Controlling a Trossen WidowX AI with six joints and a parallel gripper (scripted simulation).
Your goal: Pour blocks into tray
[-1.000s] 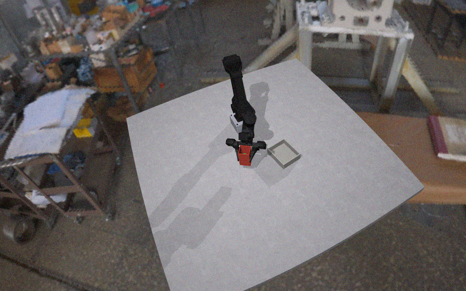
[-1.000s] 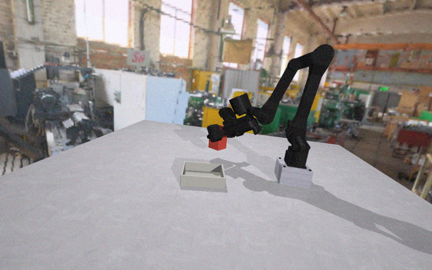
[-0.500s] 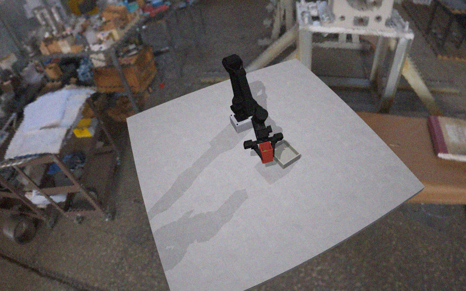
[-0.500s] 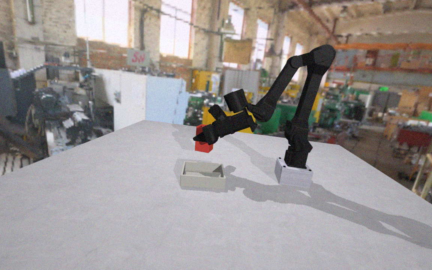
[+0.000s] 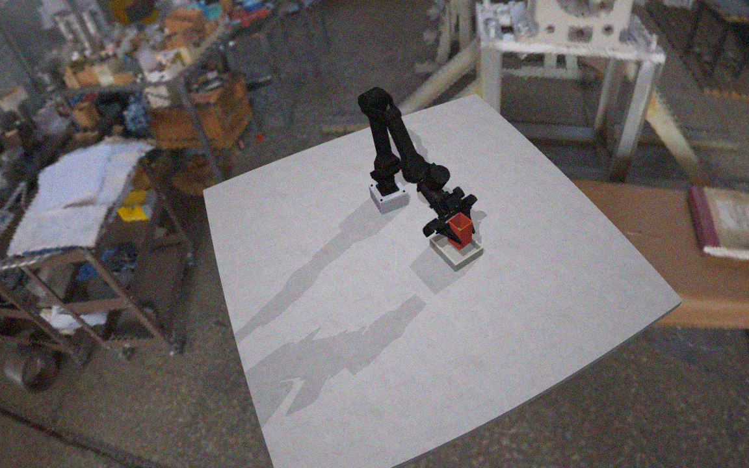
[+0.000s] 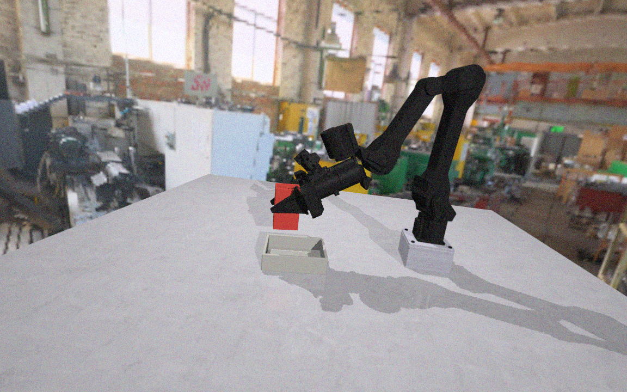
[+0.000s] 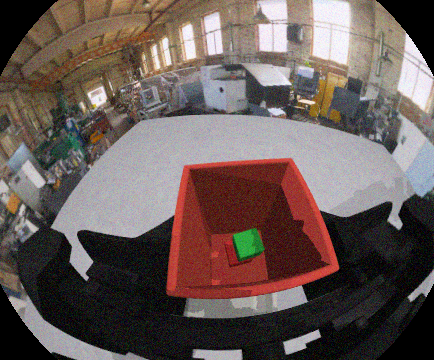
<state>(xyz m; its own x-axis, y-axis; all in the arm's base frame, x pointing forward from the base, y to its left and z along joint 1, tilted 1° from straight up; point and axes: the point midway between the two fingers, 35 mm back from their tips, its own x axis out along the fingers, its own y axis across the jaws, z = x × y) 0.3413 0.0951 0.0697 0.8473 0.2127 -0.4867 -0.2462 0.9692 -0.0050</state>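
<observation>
My gripper tip is now 3 cm past the red square cup, 1 cm to the left of it and 2 cm above it. The rest, counted from my gripper tip: red block (3 cm behind, 1 cm to the right, 1 cm below); then green block (3 cm behind, 1 cm to the right).
</observation>
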